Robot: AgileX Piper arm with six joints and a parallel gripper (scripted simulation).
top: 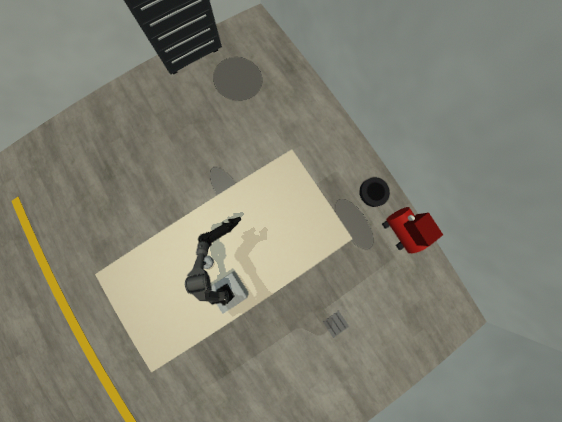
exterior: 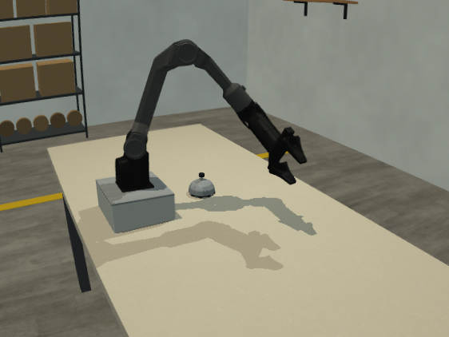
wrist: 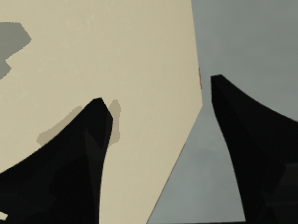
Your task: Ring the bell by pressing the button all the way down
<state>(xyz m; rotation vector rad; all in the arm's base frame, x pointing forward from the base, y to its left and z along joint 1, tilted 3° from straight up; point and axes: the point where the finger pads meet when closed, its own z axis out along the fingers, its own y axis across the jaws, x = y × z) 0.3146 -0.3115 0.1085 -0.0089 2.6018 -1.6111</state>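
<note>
My gripper is now 34 cm to the right of the bell button, 12 cm above it and 10 cm past it. Also, from my hand: bell: 34 cm to the left, 14 cm below, 10 cm behind.
</note>
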